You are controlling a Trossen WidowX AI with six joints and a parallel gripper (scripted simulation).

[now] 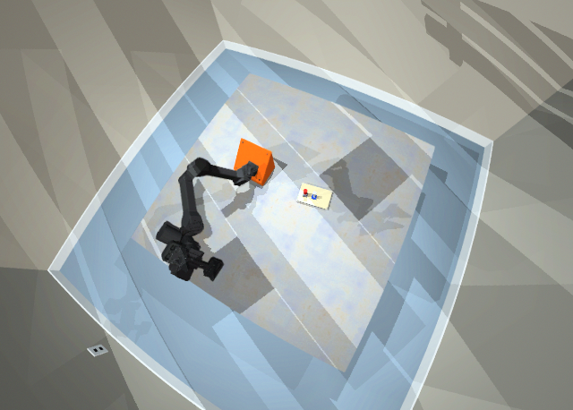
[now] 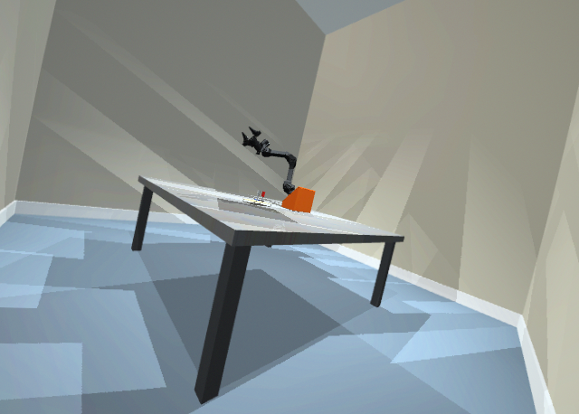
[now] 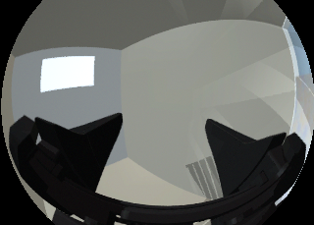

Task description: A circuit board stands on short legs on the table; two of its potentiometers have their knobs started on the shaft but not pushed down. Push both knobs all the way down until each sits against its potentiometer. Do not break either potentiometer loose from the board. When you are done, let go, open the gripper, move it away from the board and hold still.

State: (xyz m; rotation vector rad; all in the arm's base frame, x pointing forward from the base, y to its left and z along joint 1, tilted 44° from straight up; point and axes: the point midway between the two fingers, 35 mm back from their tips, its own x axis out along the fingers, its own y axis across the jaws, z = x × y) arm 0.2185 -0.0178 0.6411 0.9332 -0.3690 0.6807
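My gripper tip is now 500 mm to the right of the red knob, 470 mm above it and 20 mm short of it.
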